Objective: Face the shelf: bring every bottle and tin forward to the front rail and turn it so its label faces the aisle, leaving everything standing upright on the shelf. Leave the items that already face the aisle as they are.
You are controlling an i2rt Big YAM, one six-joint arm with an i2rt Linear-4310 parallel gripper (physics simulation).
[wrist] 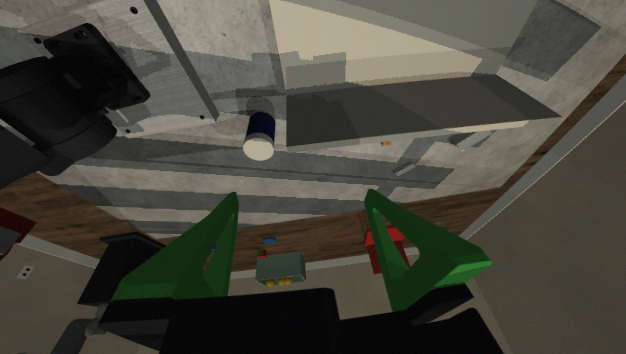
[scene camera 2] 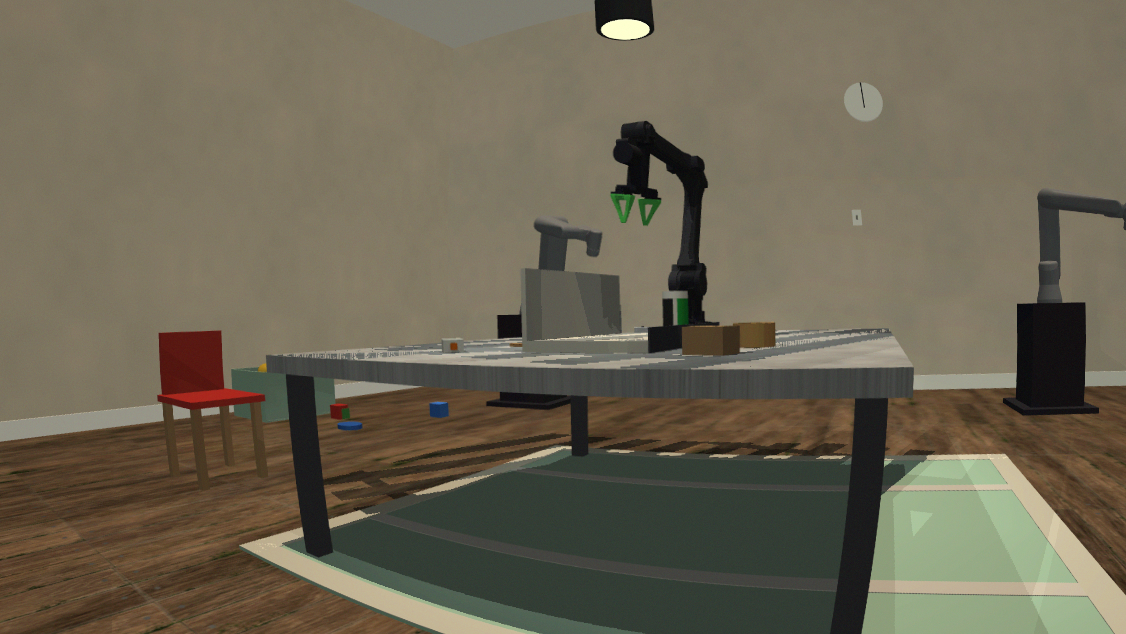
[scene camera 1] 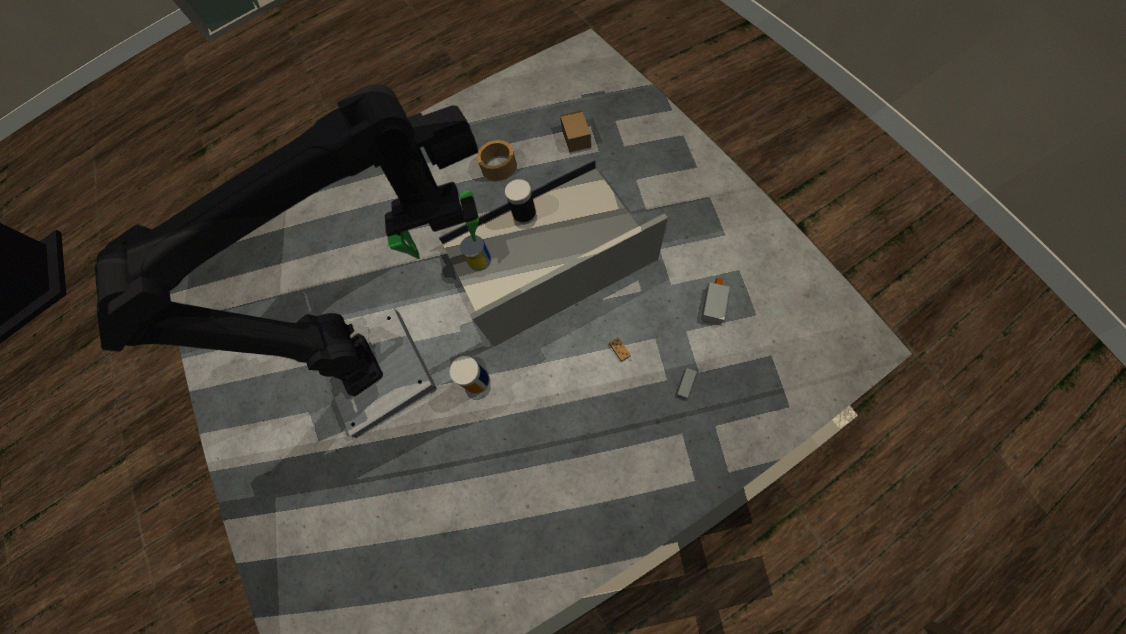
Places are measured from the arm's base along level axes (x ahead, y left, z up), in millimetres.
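Where they show: gripper, fingertip midpoint: (wrist: 305,196) (scene camera 2: 634,224) (scene camera 1: 446,247); arm's base, origin of the base link: (wrist: 104,70) (scene camera 1: 358,365).
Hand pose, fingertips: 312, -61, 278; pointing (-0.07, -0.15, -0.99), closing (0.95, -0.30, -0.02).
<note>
Things, the pixels of their top centre, and the offset from my fingertips, as dx, dy, dz. "spot": a spot on its surface instead. Level surfaces: height alone.
- black tin with a white lid, middle of its top: (scene camera 2: 674,291) (scene camera 1: 517,189) +204, +163, -185
- dark front rail, surface spot: (scene camera 2: 665,339) (scene camera 1: 569,179) spot: +349, +183, -285
- blue tin, middle of its top: (scene camera 1: 471,245) +50, +120, -214
- orange tin, middle of its top: (wrist: 258,149) (scene camera 1: 463,370) -104, -118, -208
- shelf's tall grey back panel, surface spot: (wrist: 400,105) (scene camera 2: 583,302) spot: +160, -81, -203
- shelf board, its level: dz -284
- wooden ring, middle of its top: (scene camera 2: 754,322) (scene camera 1: 495,154) +236, +352, -257
- brown box, middle of its top: (scene camera 2: 711,326) (scene camera 1: 575,124) +455, +304, -257
- pale box, middle of its top: (scene camera 2: 452,339) (scene camera 1: 717,296) (wrist: 477,136) +429, -276, -279
- grey block, middle of its top: (scene camera 1: 687,382) (wrist: 405,170) +257, -382, -295
My open, empty gripper (scene camera 1: 445,246) (scene camera 2: 635,222) (wrist: 302,193) hangs high above the shelf's left end. A black tin with a white lid (scene camera 1: 520,200) (scene camera 2: 676,308) stands upright close behind the dark front rail (scene camera 1: 571,174) (scene camera 2: 665,339); a green patch shows on its side in scene camera 2. A yellow and blue tin (scene camera 1: 477,255) stands at the shelf's left end, set back from the rail. A white-lidded blue and orange tin (scene camera 1: 474,381) stands upright on the table behind the shelf; its blue side (wrist: 261,126) shows in the wrist view. Label directions are unclear.
The shelf's tall grey back panel (scene camera 1: 583,277) (scene camera 2: 579,303) (wrist: 400,105) separates that tin from the shelf board (scene camera 1: 587,198). A wooden ring (scene camera 1: 497,170) and brown box (scene camera 1: 576,132) (scene camera 2: 710,340) stand before the rail. A pale box (scene camera 1: 716,301) and grey block (scene camera 1: 687,383) (wrist: 404,168) lie behind the shelf.
</note>
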